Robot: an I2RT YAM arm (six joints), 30 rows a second.
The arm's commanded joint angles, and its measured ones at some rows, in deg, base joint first. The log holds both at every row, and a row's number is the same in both.
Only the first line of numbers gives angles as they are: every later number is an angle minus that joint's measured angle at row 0.
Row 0, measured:
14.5 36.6 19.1 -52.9 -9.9 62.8
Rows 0 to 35, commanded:
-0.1 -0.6 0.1 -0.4 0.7 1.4
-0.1 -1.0 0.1 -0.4 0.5 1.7
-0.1 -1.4 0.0 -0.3 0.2 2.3
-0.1 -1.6 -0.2 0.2 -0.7 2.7
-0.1 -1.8 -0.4 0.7 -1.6 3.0
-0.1 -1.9 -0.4 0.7 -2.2 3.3
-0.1 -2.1 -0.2 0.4 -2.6 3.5
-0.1 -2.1 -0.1 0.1 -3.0 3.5
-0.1 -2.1 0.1 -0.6 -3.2 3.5
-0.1 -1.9 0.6 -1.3 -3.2 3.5
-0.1 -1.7 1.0 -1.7 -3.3 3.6
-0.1 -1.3 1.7 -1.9 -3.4 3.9
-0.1 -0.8 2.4 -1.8 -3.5 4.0
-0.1 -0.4 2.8 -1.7 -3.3 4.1
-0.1 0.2 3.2 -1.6 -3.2 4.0
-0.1 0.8 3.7 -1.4 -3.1 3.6
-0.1 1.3 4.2 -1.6 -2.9 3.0
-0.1 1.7 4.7 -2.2 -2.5 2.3
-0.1 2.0 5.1 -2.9 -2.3 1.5
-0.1 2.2 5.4 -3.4 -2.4 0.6
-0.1 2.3 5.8 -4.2 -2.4 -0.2
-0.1 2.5 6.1 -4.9 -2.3 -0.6
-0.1 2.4 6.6 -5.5 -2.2 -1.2
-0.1 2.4 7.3 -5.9 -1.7 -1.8
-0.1 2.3 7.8 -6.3 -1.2 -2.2
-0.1 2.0 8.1 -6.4 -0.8 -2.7
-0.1 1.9 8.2 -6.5 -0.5 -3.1
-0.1 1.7 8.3 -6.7 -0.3 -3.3
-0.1 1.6 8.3 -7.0 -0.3 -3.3
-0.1 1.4 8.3 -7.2 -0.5 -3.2
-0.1 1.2 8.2 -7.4 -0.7 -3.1
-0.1 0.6 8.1 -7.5 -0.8 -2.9
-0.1 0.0 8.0 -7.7 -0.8 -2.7
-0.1 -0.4 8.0 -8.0 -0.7 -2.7
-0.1 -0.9 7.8 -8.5 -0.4 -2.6
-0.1 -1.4 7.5 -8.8 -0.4 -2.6
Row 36, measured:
0.0 -0.2 6.8 -6.1 -2.2 -3.3
